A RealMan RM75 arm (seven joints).
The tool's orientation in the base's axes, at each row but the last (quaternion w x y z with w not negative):
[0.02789, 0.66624, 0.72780, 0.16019]
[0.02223, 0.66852, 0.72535, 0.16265]
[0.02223, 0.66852, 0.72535, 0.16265]
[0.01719, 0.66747, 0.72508, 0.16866]
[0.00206, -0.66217, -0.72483, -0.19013]
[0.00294, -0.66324, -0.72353, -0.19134]
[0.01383, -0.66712, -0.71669, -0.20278]
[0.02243, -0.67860, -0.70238, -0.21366]
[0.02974, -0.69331, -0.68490, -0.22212]
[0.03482, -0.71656, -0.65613, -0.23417]
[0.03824, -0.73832, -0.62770, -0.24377]
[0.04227, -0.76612, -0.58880, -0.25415]
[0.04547, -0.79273, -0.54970, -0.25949]
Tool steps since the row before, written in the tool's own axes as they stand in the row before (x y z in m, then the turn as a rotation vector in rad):
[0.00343, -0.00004, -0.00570, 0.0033, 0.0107, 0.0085]
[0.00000, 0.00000, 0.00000, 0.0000, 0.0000, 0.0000]
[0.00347, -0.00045, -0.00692, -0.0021, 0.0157, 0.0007]
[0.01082, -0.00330, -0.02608, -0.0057, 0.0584, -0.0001]
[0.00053, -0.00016, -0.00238, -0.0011, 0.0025, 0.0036]
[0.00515, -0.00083, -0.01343, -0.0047, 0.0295, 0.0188]
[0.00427, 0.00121, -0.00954, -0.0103, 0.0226, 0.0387]
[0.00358, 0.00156, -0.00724, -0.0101, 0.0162, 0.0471]
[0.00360, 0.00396, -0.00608, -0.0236, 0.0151, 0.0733]
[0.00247, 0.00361, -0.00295, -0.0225, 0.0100, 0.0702]
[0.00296, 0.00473, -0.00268, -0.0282, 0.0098, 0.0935]
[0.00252, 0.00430, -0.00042, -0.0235, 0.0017, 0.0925]
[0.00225, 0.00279, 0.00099, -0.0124, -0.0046, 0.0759]
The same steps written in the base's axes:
[-0.00187, 0.00224, 0.00598, 0.0121, 0.0055, -0.0046]
[0.00000, 0.00000, 0.00000, 0.0000, 0.0000, 0.0000]
[-0.00253, 0.00194, 0.00707, 0.0155, -0.0011, 0.0031]
[-0.01087, 0.00458, 0.02586, 0.0568, -0.0025, 0.0146]
[-0.00081, -0.00016, 0.00230, 0.0034, 0.0001, -0.0029]
[-0.00477, 0.00113, 0.01355, 0.0336, 0.0022, -0.0106]
[-0.00170, 0.00114, 0.01032, 0.0326, 0.0028, -0.0323]
[-0.00065, 0.00097, 0.00814, 0.0286, 0.0058, -0.0416]
[0.00206, 0.00103, 0.00777, 0.0350, 0.0023, -0.0702]
[0.00267, 0.00074, 0.00449, 0.0293, 0.0029, -0.0683]
[0.00391, 0.00073, 0.00474, 0.0358, 0.0062, -0.0912]
[0.00428, 0.00076, 0.00248, 0.0288, 0.0125, -0.0901]
[0.00344, 0.00117, 0.00078, 0.0201, 0.0184, -0.0721]

